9 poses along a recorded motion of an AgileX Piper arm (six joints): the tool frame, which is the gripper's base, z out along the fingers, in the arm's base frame.
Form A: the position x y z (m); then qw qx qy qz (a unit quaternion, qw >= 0).
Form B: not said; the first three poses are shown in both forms.
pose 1, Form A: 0.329 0.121 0.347 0.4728 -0.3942 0.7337 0.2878
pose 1, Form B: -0.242 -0.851 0.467 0.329; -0.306 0.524 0.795 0.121; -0.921 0.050 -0.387 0.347; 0 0 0 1
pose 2, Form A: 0.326 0.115 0.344 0.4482 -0.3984 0.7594 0.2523
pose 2, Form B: -0.281 -0.831 0.480 0.326; -0.379 0.555 0.740 0.115; -0.882 0.026 -0.471 0.344; 0 0 0 1
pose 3, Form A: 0.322 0.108 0.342 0.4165 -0.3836 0.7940 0.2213
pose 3, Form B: -0.359 -0.793 0.492 0.322; -0.425 0.608 0.671 0.108; -0.831 0.032 -0.555 0.342; 0 0 0 1
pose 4, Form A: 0.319 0.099 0.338 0.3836 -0.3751 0.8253 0.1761
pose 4, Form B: -0.424 -0.754 0.501 0.319; -0.484 0.657 0.578 0.099; -0.765 0.003 -0.644 0.338; 0 0 0 1
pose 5, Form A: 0.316 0.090 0.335 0.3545 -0.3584 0.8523 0.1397
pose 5, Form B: -0.492 -0.710 0.504 0.316; -0.512 0.704 0.492 0.090; -0.704 -0.016 -0.710 0.335; 0 0 0 1
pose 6, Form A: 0.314 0.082 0.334 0.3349 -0.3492 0.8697 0.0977
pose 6, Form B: -0.532 -0.673 0.514 0.314; -0.542 0.737 0.404 0.082; -0.651 -0.064 -0.757 0.334; 0 0 0 1
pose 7, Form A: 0.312 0.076 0.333 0.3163 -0.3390 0.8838 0.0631
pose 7, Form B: -0.570 -0.639 0.516 0.312; -0.559 0.762 0.326 0.076; -0.602 -0.103 -0.792 0.333; 0 0 0 1
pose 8, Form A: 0.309 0.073 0.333 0.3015 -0.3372 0.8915 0.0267
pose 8, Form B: -0.591 -0.617 0.520 0.309; -0.585 0.771 0.251 0.073; -0.556 -0.156 -0.817 0.333; 0 0 0 1
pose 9, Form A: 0.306 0.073 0.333 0.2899 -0.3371 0.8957 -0.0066
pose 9, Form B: -0.605 -0.600 0.524 0.306; -0.608 0.773 0.184 0.073; -0.515 -0.207 -0.832 0.333; 0 0 0 1
